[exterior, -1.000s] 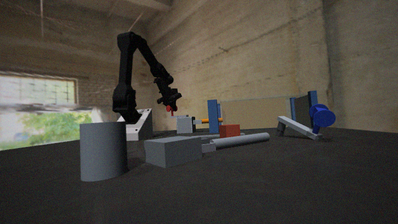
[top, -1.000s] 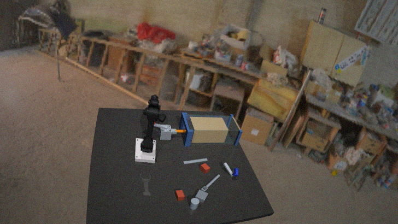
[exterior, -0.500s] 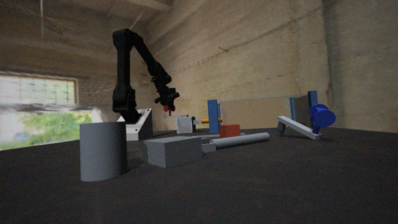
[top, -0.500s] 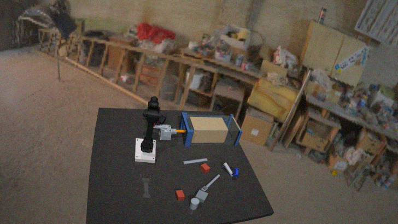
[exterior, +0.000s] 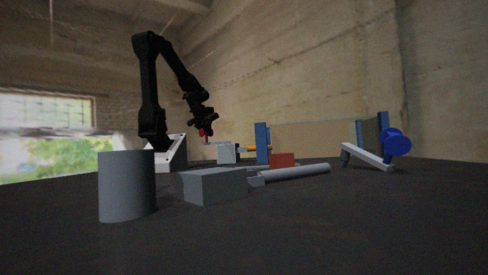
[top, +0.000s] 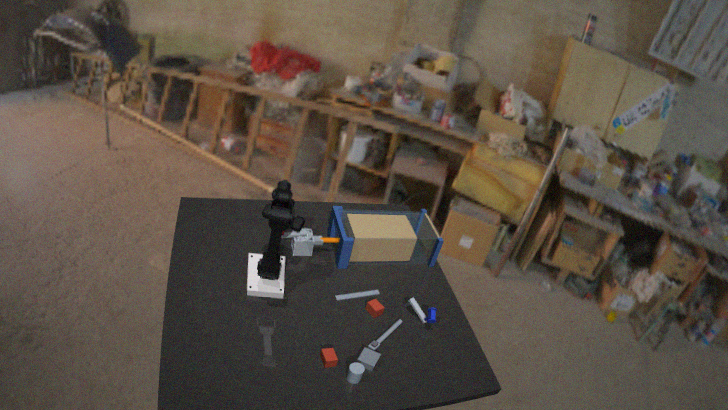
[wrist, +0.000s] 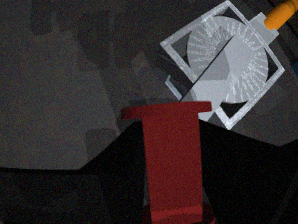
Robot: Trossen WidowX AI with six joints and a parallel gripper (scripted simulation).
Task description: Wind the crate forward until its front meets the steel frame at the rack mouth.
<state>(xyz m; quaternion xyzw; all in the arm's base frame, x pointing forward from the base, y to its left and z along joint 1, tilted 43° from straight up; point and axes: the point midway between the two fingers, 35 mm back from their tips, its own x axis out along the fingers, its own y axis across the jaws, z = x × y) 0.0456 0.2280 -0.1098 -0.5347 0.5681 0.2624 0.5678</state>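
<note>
Right now the grey winch is 10 cm below my gripper tip, 7 cm ahead of it and 1 cm to the left of it. Round my gripper tip: red knob (2 cm to the right, 1 cm behind); grey bar (33 cm ahead, 25 cm to the right, 13 cm below); clear-panelled cubby (49 cm ahead, 8 cm to the left, 2 cm below).
</note>
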